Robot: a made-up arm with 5 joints. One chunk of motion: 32 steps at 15 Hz.
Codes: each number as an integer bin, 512 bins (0 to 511) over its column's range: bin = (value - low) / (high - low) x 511, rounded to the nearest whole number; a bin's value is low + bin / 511 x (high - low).
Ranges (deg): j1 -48..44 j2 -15..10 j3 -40..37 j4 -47..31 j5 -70..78
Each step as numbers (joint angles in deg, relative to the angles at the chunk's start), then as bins.
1 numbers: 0.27 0.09 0.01 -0.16 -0.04
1 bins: 268 308 266 307 242
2 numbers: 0.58 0.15 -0.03 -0.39 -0.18
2 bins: 270 310 265 305 241
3 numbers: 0.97 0.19 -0.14 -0.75 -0.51
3 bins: 272 310 265 303 240
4 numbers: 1.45 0.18 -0.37 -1.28 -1.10
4 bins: 275 310 263 300 238
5 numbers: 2.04 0.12 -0.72 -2.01 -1.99
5 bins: 278 309 261 295 235
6 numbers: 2.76 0.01 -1.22 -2.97 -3.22
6 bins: 282 307 257 288 231
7 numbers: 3.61 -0.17 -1.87 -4.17 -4.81
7 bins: 287 303 253 281 225
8 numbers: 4.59 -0.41 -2.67 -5.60 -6.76
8 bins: 292 298 248 271 218
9 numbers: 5.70 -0.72 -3.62 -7.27 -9.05
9 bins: 298 292 241 260 210
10 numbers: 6.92 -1.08 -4.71 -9.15 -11.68
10 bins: 305 285 234 248 201
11 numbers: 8.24 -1.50 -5.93 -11.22 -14.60
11 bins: 312 276 226 234 191
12 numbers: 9.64 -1.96 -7.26 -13.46 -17.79
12 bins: 320 267 217 220 180
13 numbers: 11.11 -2.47 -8.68 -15.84 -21.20
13 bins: 328 256 208 204 168
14 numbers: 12.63 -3.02 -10.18 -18.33 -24.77
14 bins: 337 245 198 188 156
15 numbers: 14.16 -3.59 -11.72 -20.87 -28.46
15 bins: 345 233 188 171 143
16 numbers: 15.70 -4.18 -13.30 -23.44 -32.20
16 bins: 354 221 177 154 131
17 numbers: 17.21 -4.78 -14.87 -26.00 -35.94
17 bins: 362 209 167 138 118
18 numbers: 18.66 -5.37 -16.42 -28.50 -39.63
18 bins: 370 197 156 121 105
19 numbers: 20.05 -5.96 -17.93 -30.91 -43.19
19 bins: 378 185 146 105 93
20 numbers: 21.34 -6.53 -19.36 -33.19 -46.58
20 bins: 385 173 137 90 81
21 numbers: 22.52 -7.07 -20.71 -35.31 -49.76
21 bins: 392 162 128 77 70
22 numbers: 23.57 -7.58 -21.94 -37.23 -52.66
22 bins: 398 152 120 64 60
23 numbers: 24.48 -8.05 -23.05 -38.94 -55.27
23 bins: 403 142 112 53 51
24 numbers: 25.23 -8.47 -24.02 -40.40 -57.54
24 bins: 407 133 106 43 43
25 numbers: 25.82 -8.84 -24.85 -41.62 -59.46
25 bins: 410 126 101 35 36
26 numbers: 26.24 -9.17 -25.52 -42.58 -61.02
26 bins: 412 119 96 29 31
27 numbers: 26.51 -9.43 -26.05 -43.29 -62.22
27 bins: 414 114 93 24 27
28 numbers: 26.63 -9.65 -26.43 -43.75 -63.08
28 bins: 415 109 90 21 24
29 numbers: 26.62 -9.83 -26.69 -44.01 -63.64
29 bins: 414 106 88 20 22
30 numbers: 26.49 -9.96 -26.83 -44.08 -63.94
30 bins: 414 103 87 19 21
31 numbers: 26.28 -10.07 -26.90 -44.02 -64.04
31 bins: 413 101 87 20 21
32 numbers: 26.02 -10.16 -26.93 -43.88 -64.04
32 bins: 411 99 87 20 21
